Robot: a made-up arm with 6 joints.
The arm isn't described. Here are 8 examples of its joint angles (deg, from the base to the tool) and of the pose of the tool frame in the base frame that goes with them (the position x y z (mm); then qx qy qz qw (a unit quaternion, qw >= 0)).
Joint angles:
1: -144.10 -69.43 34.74 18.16 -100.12 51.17
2: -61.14 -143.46 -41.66 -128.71 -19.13 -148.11
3: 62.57 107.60 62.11 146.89 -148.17 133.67
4: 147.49 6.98 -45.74 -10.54 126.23 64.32
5: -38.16 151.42 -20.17 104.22 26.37 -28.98
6: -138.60 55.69 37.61 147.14 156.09 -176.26
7: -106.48 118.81 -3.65 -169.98 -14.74 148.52
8: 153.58 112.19 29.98 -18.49 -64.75 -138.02
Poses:
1: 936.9 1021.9 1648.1 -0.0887 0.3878 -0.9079 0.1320
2: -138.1 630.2 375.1 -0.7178 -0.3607 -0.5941 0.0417
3: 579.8 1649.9 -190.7 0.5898 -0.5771 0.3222 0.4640
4: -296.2 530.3 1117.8 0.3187 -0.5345 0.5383 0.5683
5: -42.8 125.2 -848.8 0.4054 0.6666 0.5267 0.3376
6: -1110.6 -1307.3 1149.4 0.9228 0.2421 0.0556 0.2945
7: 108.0 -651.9 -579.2 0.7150 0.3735 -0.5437 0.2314
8: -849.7 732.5 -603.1 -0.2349 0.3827 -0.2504 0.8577
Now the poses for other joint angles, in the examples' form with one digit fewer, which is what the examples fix.
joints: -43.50 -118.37 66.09 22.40 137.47 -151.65
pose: -1446 998 -159 -0.932 0.207 0.291 0.057
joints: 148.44 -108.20 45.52 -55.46 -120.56 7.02
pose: 1491 -721 733 -0.155 0.451 -0.876 0.065
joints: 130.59 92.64 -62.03 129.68 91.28 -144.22
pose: -541 344 -2 0.512 -0.781 0.316 0.168
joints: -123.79 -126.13 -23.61 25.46 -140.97 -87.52
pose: 460 1163 549 -0.430 0.588 0.684 0.040
